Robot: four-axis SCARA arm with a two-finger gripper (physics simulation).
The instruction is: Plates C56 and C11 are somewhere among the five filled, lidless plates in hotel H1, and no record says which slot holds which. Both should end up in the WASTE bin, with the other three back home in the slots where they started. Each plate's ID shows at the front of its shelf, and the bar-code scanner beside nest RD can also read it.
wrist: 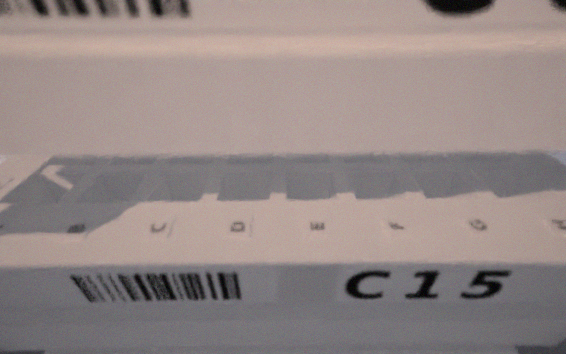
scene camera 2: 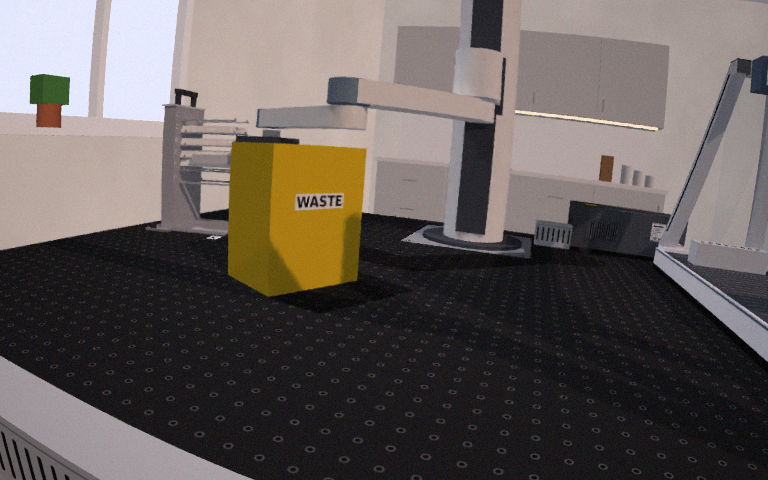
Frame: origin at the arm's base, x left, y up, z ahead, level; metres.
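Seen in the pictures: gripper, between the fingertips: (scene camera 2: 203, 158); arm's base, origin of its link: (scene camera 2: 472, 244).
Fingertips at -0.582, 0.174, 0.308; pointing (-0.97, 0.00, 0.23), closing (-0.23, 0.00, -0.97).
Pixels of each thing's middle, then the offset from my fingertips to it, as dx, dy, dz. "spot": a spot on its surface instead.
- hotel H1, middle of its body: (scene camera 2: 197, 159) -0.007, -0.003, +0.013
- yellow WASTE bin, middle of its body: (scene camera 2: 294, 212) +0.382, -0.062, +0.241
- wrist view plate C15, middle of its body: (wrist: 280, 97) (scene camera 2: 212, 154) +0.023, +0.009, -0.005
- plate, a spot on its surface: (wrist: 310, 20) spot: +0.083, +0.038, -0.021
- dark box, a spot on its surface: (scene camera 2: 617, 226) spot: +0.947, -0.085, -0.342
- small slotted grey block, a spot on its surface: (scene camera 2: 553, 234) spot: +0.785, -0.129, -0.353
My gripper (scene camera 2: 210, 159) reaches into hotel H1 (scene camera 2: 171, 175) at the left in the scene view, partly behind the yellow WASTE bin (scene camera 2: 317, 237). A pale finger shows low among the shelves. Its fingers stand close together, shut on plate C56 at a low shelf; the plate itself is mostly hidden there and lies out of the wrist view. In the wrist view plate C15 (wrist: 300, 247) fills the lower part, its label readable and upright at the front. Another plate (wrist: 310, 20) sits above it, its ID cut off. Plate C11 cannot be made out, and the bin's inside is hidden.
The arm's column (scene camera 2: 478, 186) stands behind and right of the bin. A dark box (scene camera 2: 617, 226) and a small slotted grey block (scene camera 2: 553, 234) stand further right. A slanted-post frame (scene camera 2: 705, 152) stands at the right edge. The bin's tall walls stand close in front of the hotel.
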